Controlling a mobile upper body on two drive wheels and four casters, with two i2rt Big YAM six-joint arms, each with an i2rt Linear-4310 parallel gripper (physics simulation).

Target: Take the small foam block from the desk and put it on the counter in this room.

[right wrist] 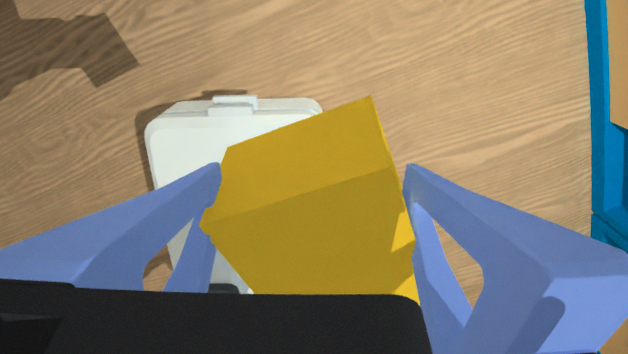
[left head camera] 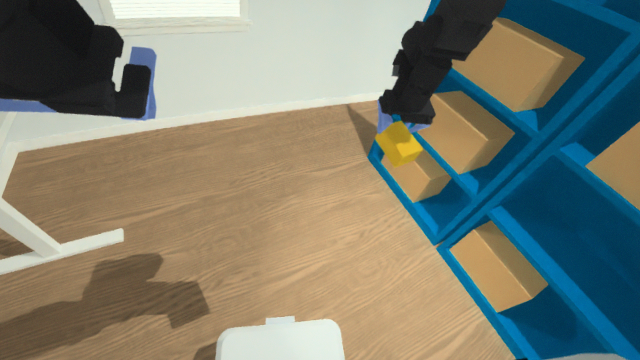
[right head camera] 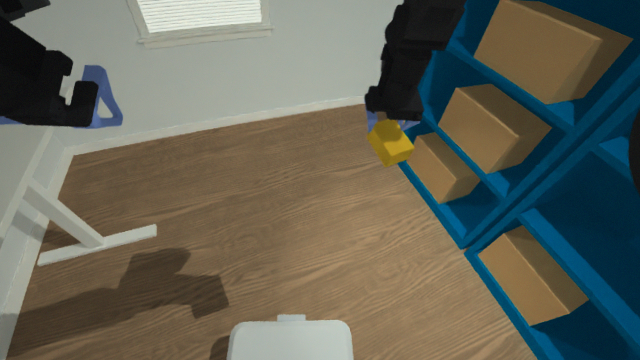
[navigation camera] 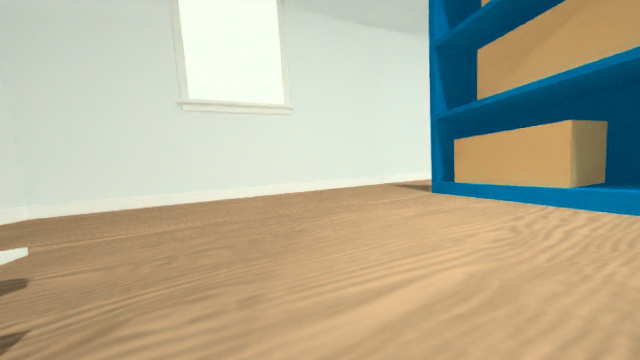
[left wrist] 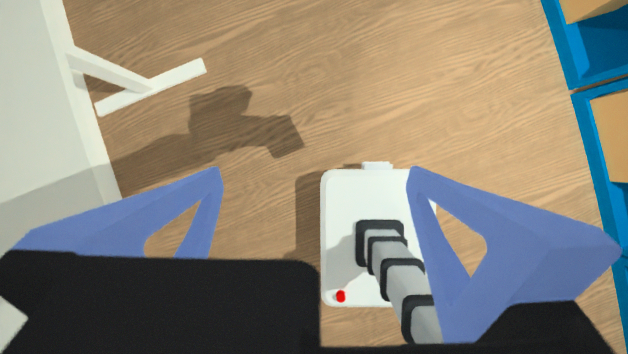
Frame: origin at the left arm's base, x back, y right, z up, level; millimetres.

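Seen in the pictures: left gripper, between the fingertips: (left head camera: 108, 109) (right head camera: 84, 119) (left wrist: 314, 176); right gripper, between the fingertips: (right wrist: 313, 178) (left head camera: 391, 133) (right head camera: 383, 131).
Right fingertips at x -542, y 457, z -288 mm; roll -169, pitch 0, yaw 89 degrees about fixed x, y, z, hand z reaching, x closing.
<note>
A point is followed by its place in that frame.
The small foam block (left head camera: 399, 146) @(x -483, y 452, z -277 mm) (right head camera: 391, 144) @(x -484, y 460, z -276 mm) (right wrist: 310, 220) @(x -539, y 456, z -264 mm) is yellow and held tilted in the air. My right gripper (left head camera: 401, 125) (right head camera: 392, 121) (right wrist: 313, 178) @(x -542, y 457, z -288 mm) is shut on it, with one finger against each side. My left gripper (left wrist: 314, 176) @(x -356, y -9, z -126 mm) is open and empty at the upper left of both head views. A white leg with a long foot (left head camera: 90, 246) (right head camera: 131, 237) (left wrist: 177, 79) stands on the floor at the left; I cannot tell whether it belongs to the desk or the counter. No counter top can be made out for certain.
A blue shelf unit (left head camera: 425, 228) @(x -868, y 1279, z -1371 mm) (right head camera: 452, 229) @(x -872, y 1275, z -1352 mm) (right wrist: 599, 150) (navigation camera: 434, 150) @(x -1591, y 1044, z -1116 mm) with several brown boxes stands at the right. My white base (left head camera: 280, 345) @(x -235, y 220, z -1150 mm) (right head camera: 291, 345) @(x -223, y 229, z -1150 mm) (left wrist: 345, 200) @(x -190, y 75, z -1150 mm) is at the bottom of the head views. A wall with a window (navigation camera: 230, 50) @(x -2004, y -445, z -132 mm) stands ahead.
</note>
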